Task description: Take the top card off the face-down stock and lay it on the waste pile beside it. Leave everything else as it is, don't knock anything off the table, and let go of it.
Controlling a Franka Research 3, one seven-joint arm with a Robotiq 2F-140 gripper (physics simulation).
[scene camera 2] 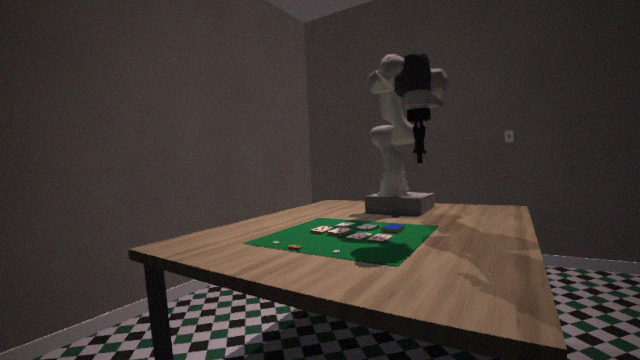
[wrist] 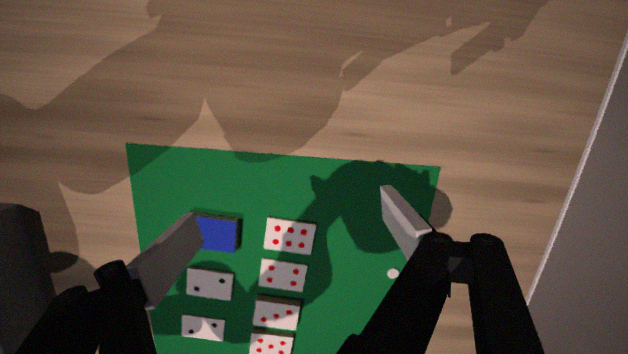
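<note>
The face-down stock (scene camera 2: 393,228) (wrist: 220,234) is a thick blue-backed stack on the green mat (scene camera 2: 300,240) (wrist: 200,185). Next to it lies a face-up white card with two black pips (scene camera 2: 368,227) (wrist: 210,283), seemingly the waste pile. My gripper (scene camera 2: 419,161) (wrist: 288,215) is open and empty, high above the mat and pointing down. In the wrist view the left finger overlaps the stock's left edge, and the stock lies to the left of the middle between the fingers. The number of cards in the stock cannot be told.
Face-up cards with red pips (scene camera 2: 380,237) (wrist: 289,236) lie in a row beside the stock. Another black-pip card (scene camera 2: 345,224) (wrist: 203,327) lies past the waste. A white disc (scene camera 2: 336,251) (wrist: 393,273) and an orange item (scene camera 2: 295,247) lie near the mat's edge.
</note>
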